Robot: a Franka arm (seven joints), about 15 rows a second.
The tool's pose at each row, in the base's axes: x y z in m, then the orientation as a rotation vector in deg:
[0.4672 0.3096 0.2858 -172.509 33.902 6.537]
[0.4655 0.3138 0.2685 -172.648 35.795 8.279]
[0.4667 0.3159 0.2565 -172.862 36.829 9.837]
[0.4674 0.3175 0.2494 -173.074 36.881 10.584]
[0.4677 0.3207 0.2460 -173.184 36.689 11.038]
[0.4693 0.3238 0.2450 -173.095 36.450 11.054]
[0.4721 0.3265 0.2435 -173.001 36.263 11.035]
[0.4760 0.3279 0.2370 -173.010 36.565 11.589]
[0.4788 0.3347 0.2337 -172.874 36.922 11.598]
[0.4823 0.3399 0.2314 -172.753 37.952 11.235]
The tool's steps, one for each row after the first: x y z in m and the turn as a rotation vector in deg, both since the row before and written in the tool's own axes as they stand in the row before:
[-0.0016 -0.0023 0.0177 -0.734 -0.951 1.248]
[0.0015 -0.0019 0.0120 -0.658 -0.859 0.680]
[0.0008 -0.0015 0.0071 -0.353 -0.409 0.031]
[-0.0006 -0.0030 0.0036 -0.162 -0.265 -0.123]
[0.0003 -0.0035 0.0010 0.120 -0.045 -0.147]
[0.0017 -0.0036 0.0014 0.123 -0.021 -0.114]
[0.0038 -0.0027 0.0061 -0.163 -0.323 0.205]
[0.0003 -0.0073 0.0034 0.072 -0.018 0.240]
[0.0014 -0.0061 0.0023 0.021 0.256 0.665]

